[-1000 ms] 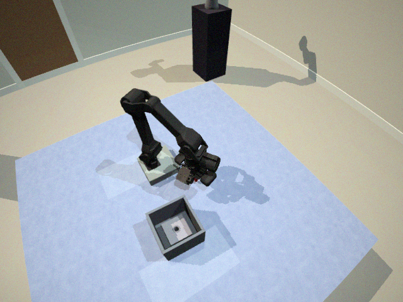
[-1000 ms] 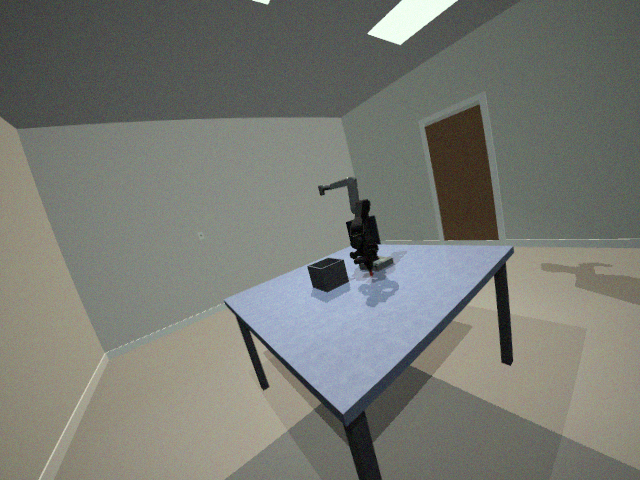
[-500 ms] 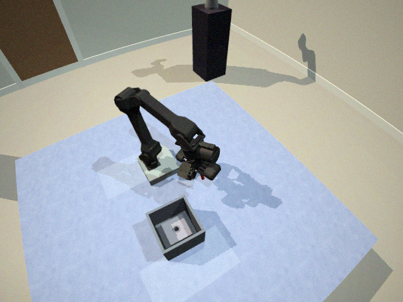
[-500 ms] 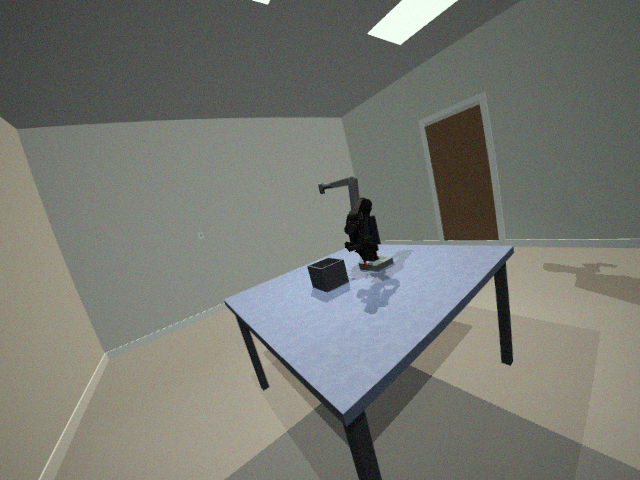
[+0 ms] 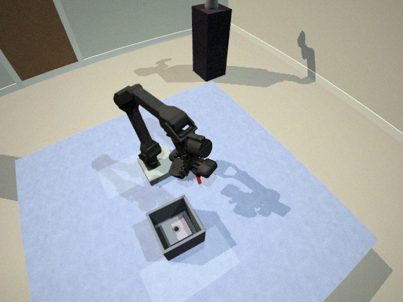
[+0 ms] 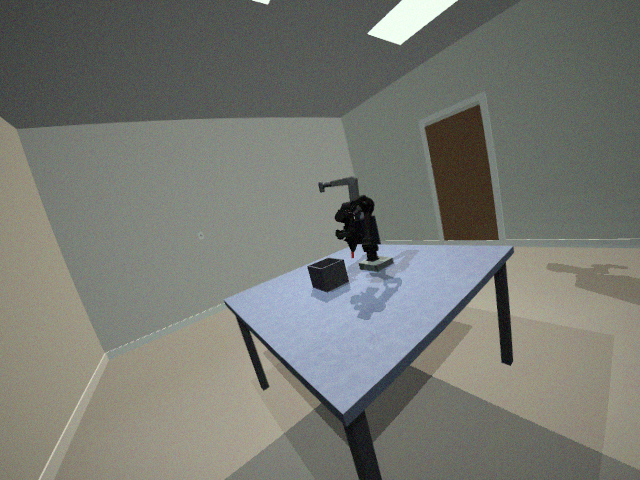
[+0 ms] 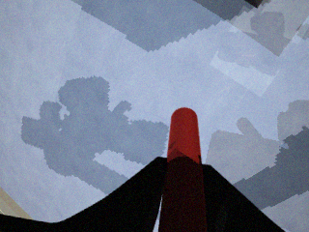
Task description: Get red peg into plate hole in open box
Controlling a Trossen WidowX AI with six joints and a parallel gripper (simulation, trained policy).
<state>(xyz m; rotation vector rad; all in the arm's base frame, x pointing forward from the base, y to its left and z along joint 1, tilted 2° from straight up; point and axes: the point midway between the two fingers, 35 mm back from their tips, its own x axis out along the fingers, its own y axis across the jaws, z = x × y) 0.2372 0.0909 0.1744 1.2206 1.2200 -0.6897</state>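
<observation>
Right now my gripper tip is 9 cm short of the grey plate, 16 cm to the left of it and 14 cm above it. Round my gripper tip: red peg (right at my gripper tip).
</observation>
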